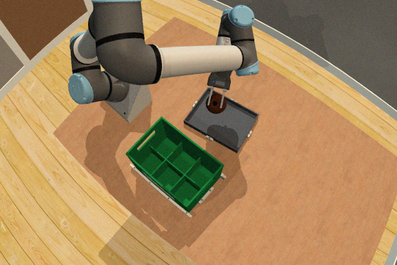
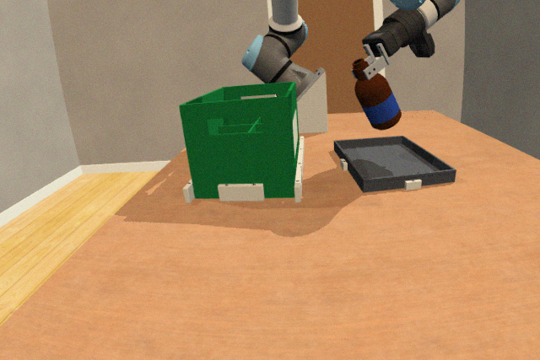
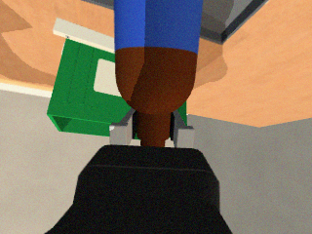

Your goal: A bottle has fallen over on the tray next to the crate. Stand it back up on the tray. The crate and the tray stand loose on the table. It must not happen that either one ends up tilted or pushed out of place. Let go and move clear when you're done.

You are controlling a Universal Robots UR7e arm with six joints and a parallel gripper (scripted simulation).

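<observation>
Right now my hand is 5 cm above the bottle, 2 cm to the right of it and 1 cm past it. From my hand the other things lie so: green crate (24 cm to the right, 12 cm below, 4 cm ahead); dark grey tray (19 cm below, 5 cm to the left, 1 cm ahead).
</observation>
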